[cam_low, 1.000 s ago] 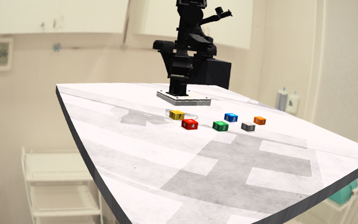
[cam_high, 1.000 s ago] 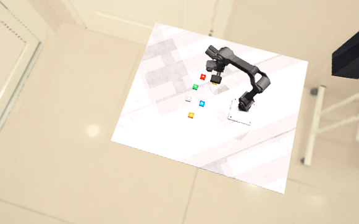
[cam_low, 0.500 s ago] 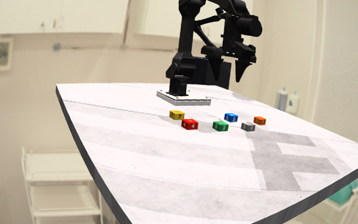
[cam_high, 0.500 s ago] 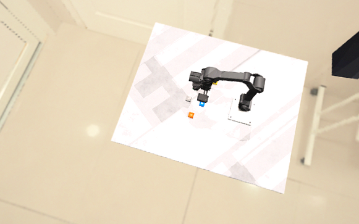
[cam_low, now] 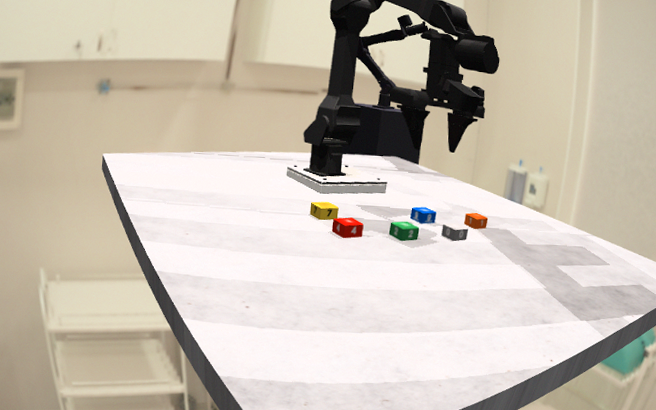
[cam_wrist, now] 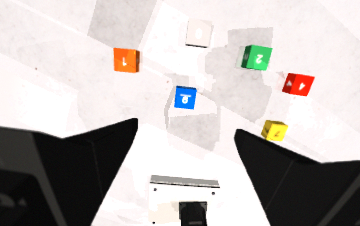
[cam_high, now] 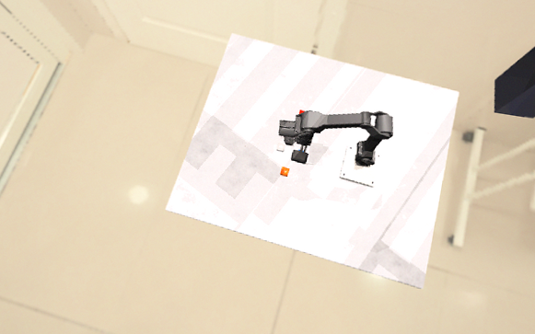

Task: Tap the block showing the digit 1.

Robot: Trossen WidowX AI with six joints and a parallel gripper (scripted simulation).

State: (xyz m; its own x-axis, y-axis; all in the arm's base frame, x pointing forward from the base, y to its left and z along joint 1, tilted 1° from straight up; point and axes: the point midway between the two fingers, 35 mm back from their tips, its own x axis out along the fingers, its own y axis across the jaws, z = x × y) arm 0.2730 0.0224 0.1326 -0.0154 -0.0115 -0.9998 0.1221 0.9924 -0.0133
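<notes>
The orange block showing 1 lies 120 mm below my gripper tip, 90 mm to the left of it and 60 mm ahead of it. From my gripper tip the other things lie so: blue 8 block (120 mm below); grey 0 block (120 mm below, 90 mm ahead, 20 mm to the right); green 2 block (120 mm below, 110 mm to the right, 60 mm ahead).
</notes>
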